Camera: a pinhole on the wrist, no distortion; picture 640 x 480 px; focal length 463.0 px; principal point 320.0 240.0 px. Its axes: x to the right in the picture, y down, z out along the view. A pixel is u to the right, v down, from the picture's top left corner.
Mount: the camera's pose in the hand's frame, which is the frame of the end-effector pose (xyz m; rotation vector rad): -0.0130 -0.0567 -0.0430 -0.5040 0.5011 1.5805
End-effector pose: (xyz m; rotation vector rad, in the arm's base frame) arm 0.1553 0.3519 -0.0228 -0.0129 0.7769 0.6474
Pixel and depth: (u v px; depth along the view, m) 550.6 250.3 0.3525
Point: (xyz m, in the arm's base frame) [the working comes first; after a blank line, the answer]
In the camera's frame: 0.1756 0.0078 0.3525

0.0623 0.5999 0.1665
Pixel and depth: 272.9 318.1 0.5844
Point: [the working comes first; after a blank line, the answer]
In the camera's frame: -0.0594 0.0986 0.5844

0.2626 0.5897 0.4440
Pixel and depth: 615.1 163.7 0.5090
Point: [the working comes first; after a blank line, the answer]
In the camera's frame: 0.3244 -0.0839 0.5090

0.0078 0.8270 0.1890
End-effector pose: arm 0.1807 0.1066 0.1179 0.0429 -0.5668 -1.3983
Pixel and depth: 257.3 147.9 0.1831
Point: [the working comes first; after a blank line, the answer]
In the camera's frame: -0.0248 -0.0364 0.1831

0.1662 0.1292 0.2400
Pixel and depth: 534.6 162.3 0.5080
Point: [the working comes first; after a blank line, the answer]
In the camera's frame: 0.2355 -0.0853 0.5080

0.4955 0.2159 0.4842
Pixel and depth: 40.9 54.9 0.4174
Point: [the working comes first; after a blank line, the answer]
In the camera's frame: -0.2516 -0.1669 0.4174

0.0151 0.0880 0.5543
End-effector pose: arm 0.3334 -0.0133 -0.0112 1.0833 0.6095 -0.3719
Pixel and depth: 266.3 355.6 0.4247
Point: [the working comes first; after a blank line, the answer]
In the camera's frame: -0.0493 0.1060 0.4247

0.4111 -0.2481 0.2814
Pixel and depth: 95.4 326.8 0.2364
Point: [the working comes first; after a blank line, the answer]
In the camera's frame: -0.1147 0.0443 0.2364

0.3439 -0.2137 0.0868
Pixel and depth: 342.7 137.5 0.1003
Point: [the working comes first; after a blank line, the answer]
In the camera's frame: 0.0049 -0.0222 0.1003

0.3527 -0.0407 0.0018
